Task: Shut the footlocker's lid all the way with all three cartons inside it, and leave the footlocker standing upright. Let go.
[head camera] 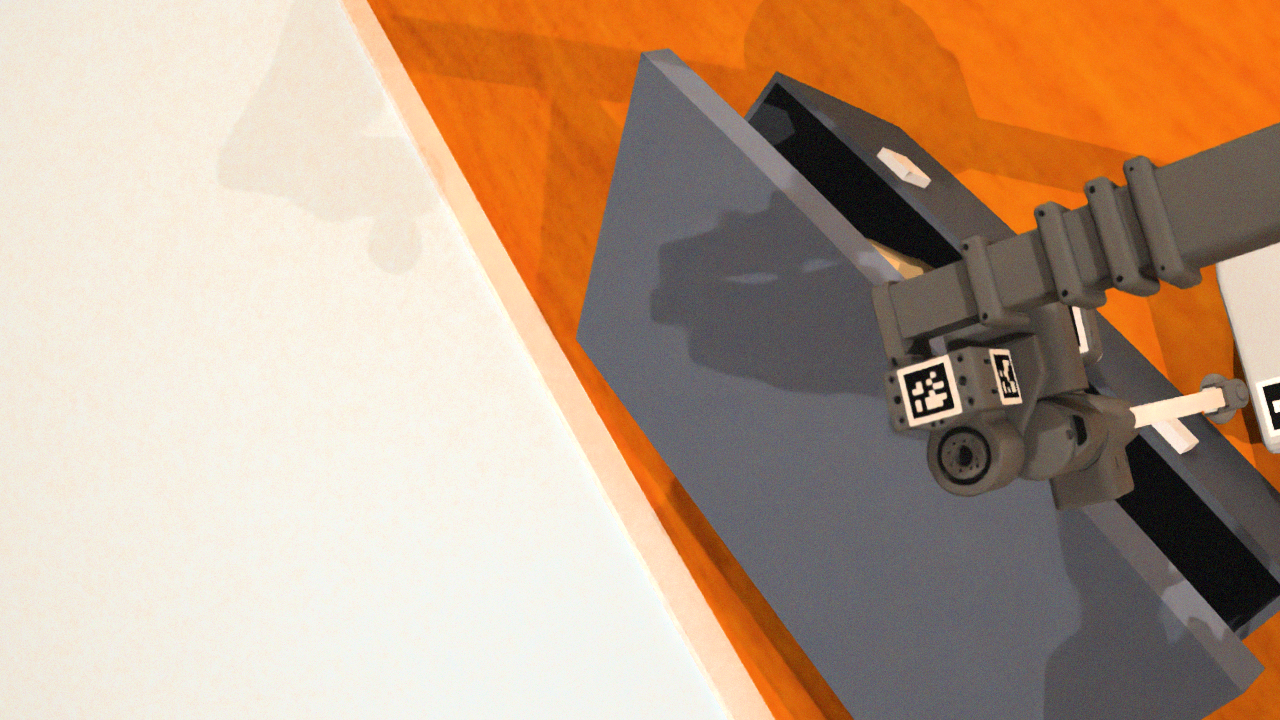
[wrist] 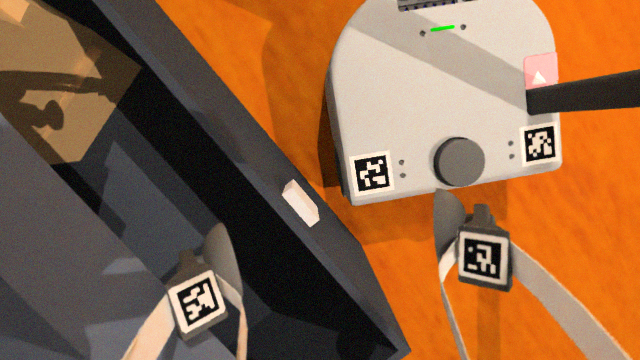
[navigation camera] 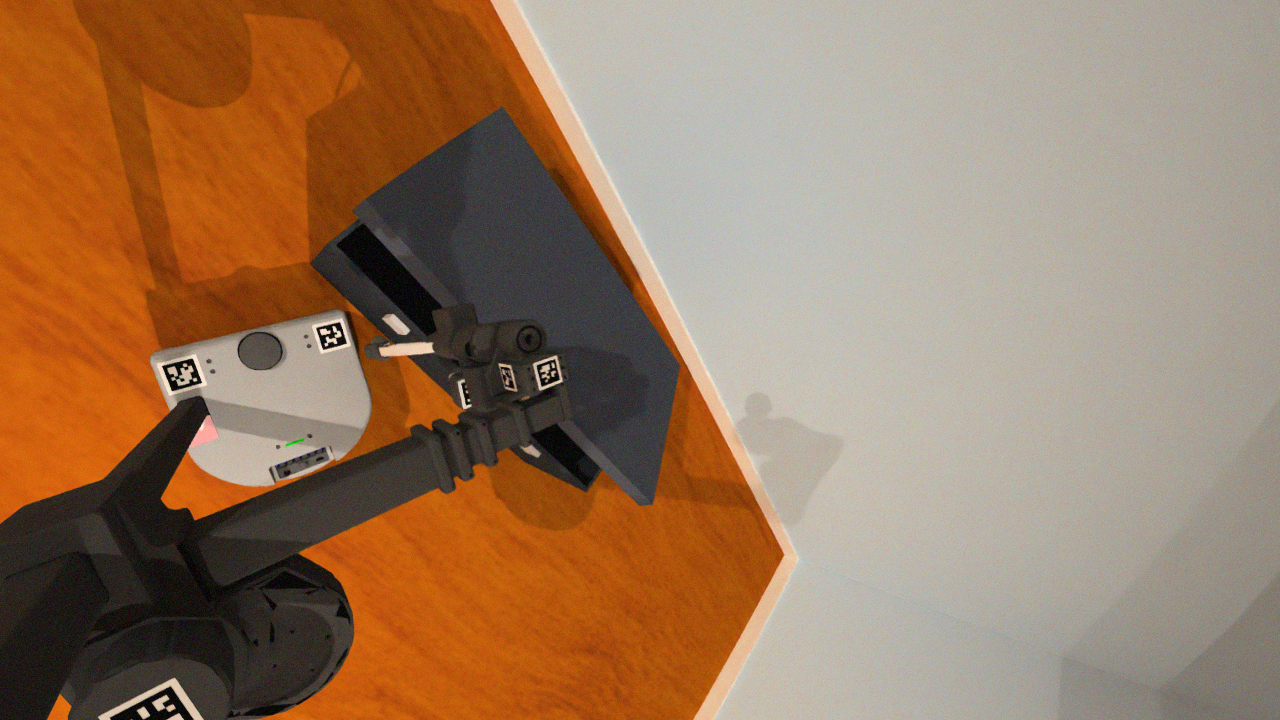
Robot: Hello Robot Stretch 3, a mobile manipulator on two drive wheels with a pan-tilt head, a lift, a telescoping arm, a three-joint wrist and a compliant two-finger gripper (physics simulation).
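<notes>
The dark grey footlocker stands upright on the orange floor. Its lid is tilted low over the body, partly shut, with a long dark gap along the front. Tan carton surfaces show inside through the gap; the lid hides the rest, and I cannot tell the cartons apart. My gripper is open and empty, pointing down at the front wall. In the wrist view one finger is over the gap and the other is outside the front wall.
My pale base stands close in front of the footlocker. A white wall with a pale skirting board runs close behind the lid. My arm reaches across the footlocker's front. White latches stick out from the front wall.
</notes>
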